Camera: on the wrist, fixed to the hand. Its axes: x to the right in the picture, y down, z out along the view.
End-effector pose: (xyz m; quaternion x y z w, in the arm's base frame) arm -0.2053 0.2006 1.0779 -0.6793 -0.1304 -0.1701 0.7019
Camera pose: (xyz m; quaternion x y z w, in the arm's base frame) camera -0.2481 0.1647 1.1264 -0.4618 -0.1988 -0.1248 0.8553
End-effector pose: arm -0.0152 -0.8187 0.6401 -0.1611 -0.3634 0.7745 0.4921
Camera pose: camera 0.0546 -0.8031 0.6590 0.0032 -0.1502 0.8394 0.5224
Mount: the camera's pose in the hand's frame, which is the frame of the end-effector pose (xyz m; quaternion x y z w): -0.0166 -0.0626 -0.0358 0.2744 -0.0218 -0.0169 0.9612
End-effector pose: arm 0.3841 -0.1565 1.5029 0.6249 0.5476 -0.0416 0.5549
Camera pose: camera 0.3119 -0.1541 1.4869 0.7428 0.5134 -0.2133 0.3731
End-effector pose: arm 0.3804 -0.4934 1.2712 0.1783 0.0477 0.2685 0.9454
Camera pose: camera 0.3903 -0.5406 1.2150 0.4359 0.1019 0.2251 0.8654
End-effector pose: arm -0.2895 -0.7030 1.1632 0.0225 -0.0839 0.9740 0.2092
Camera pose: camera -0.2489 -0.6473 1.1363 0.1017 0.1824 0.9552 0.2095
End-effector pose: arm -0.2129 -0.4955 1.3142 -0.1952 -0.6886 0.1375 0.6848
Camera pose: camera -0.1825 -0.5613 1.3289 0.0149 -0.6424 0.3138 0.6991
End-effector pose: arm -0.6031 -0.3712 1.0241 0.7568 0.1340 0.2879 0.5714
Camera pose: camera -0.6295 -0.3324 0.9669 0.8882 0.2081 0.2138 0.3493
